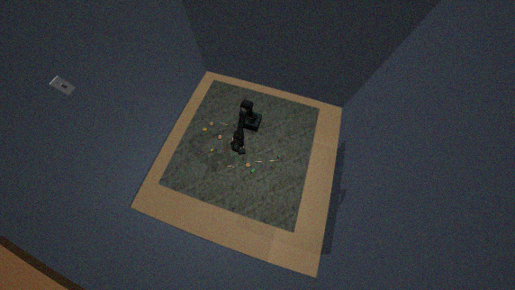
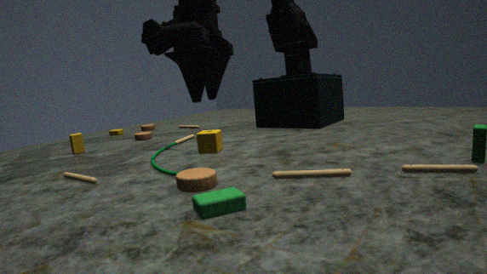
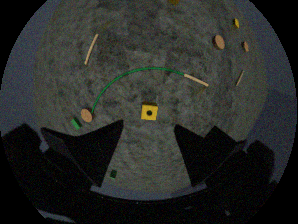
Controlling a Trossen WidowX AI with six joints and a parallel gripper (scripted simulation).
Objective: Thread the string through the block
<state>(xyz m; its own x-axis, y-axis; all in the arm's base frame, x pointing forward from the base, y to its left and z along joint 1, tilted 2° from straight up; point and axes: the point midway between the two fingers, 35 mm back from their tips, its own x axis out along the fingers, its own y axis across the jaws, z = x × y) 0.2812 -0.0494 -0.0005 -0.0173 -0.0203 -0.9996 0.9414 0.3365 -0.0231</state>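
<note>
My gripper tip is 60 mm above the yellow block. From my gripper tip the other things lie so: green block: 190 mm ahead, 140 mm to the left, 70 mm below; then thin wooden stick: 60 mm behind, 110 mm to the right, 70 mm below; then round wooden button: 140 mm ahead, 90 mm to the left, 70 mm below.
</note>
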